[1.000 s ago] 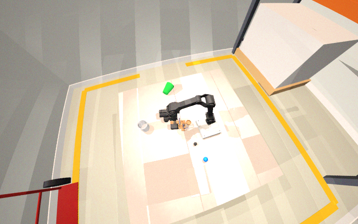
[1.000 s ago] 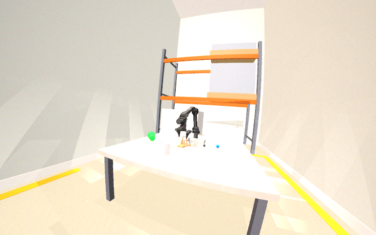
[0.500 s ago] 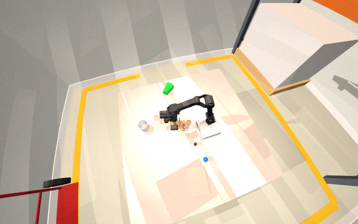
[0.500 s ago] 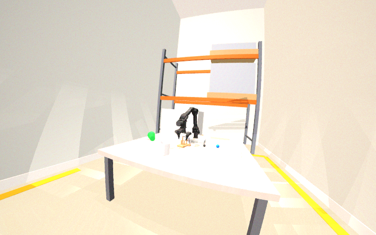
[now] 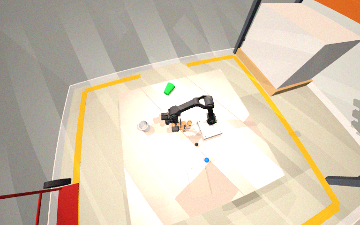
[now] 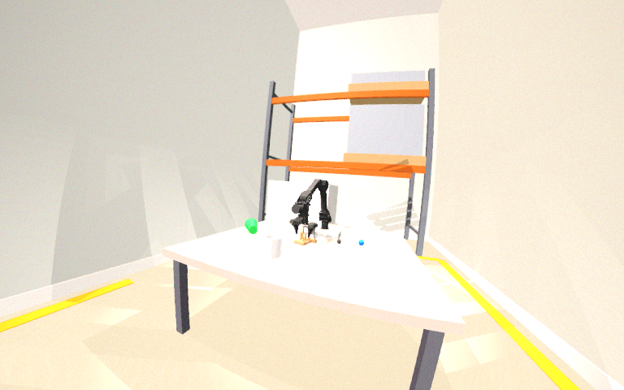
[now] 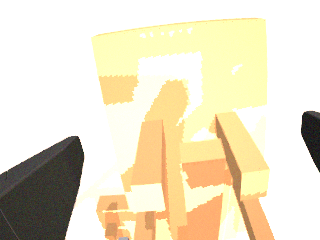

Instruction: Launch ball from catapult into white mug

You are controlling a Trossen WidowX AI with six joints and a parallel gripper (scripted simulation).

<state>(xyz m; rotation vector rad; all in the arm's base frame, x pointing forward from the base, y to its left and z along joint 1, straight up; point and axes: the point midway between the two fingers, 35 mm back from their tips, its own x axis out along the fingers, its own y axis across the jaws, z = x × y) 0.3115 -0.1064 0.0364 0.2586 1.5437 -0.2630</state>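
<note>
Right now the dark ball is 100 mm behind my gripper tip, 240 mm to the left of it and 30 mm below it. From my gripper tip the other things lie so: white mug 270 mm ahead, 90 mm to the right, 20 mm below; then blue ball 120 mm behind, 390 mm to the left, 30 mm below; then wooden catapult 60 mm behind, 40 mm to the left.
</note>
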